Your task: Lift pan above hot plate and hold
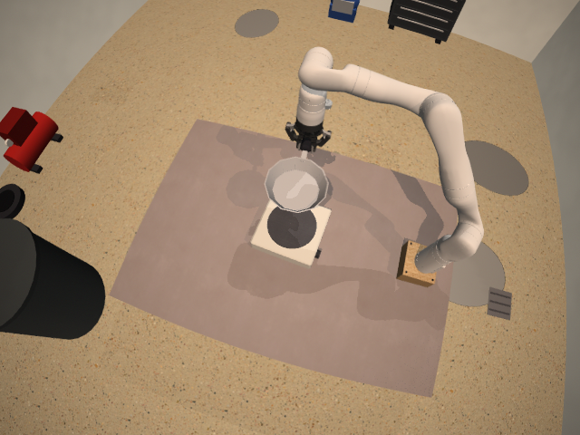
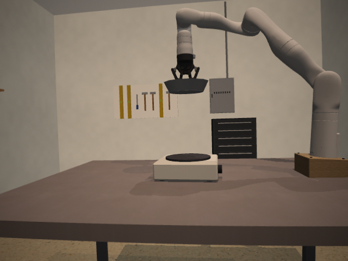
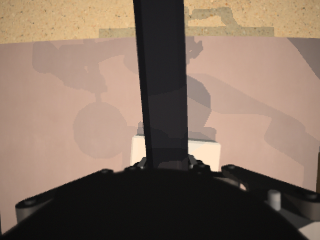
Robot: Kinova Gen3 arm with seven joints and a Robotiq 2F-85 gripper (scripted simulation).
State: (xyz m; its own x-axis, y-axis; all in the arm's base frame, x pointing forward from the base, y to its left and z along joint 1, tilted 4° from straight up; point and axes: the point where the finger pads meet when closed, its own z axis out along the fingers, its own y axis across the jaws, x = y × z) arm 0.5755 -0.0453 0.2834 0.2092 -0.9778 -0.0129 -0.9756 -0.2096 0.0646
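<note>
Right now my hand is 7 cm to the right of the grey pan, 2 cm above it and 1 cm past it. From my hand the other things lie so: hot plate: 35 cm below, 13 cm to the left, 5 cm behind.
</note>
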